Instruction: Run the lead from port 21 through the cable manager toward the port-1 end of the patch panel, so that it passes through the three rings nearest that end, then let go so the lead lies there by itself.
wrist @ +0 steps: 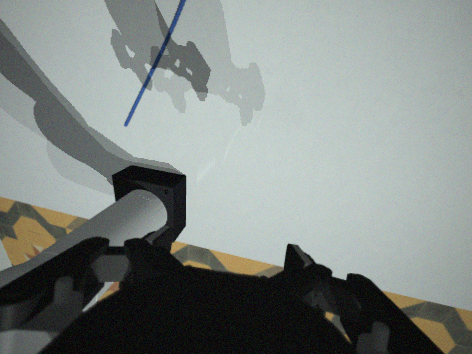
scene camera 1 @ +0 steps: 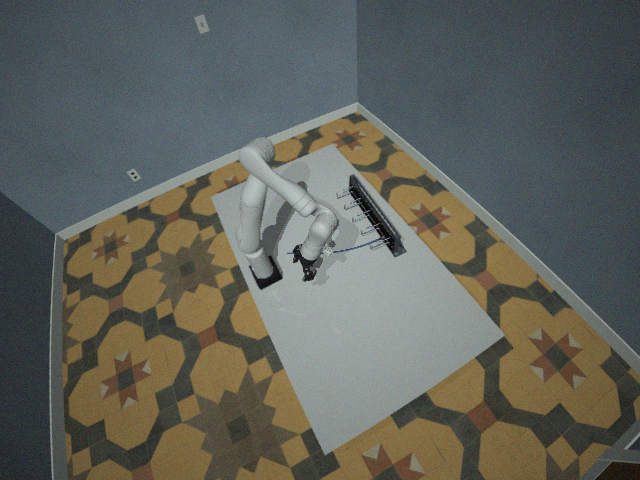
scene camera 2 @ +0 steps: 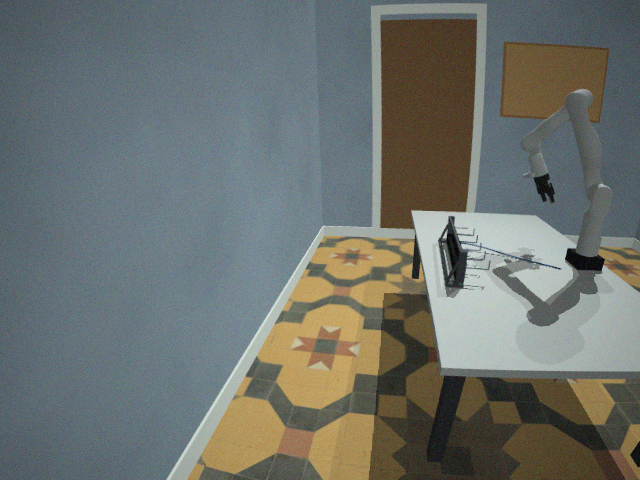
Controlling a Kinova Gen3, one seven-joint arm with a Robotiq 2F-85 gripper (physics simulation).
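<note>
A thin blue lead runs from the dark patch panel out over the white table to a free end near the robot's base. It leaves near the panel's lower right end in scene camera 1. Thin metal rings of the cable manager stick out in a row along the panel's front. Port numbers are too small to read, and whether the lead lies inside any ring is unclear. My gripper is open and empty, high above the table, apart from the lead.
The arm's black base stands on the white table at the long edge opposite the panel. Shadows of the arm and gripper fall across the lead. Blue walls stand beyond the table.
</note>
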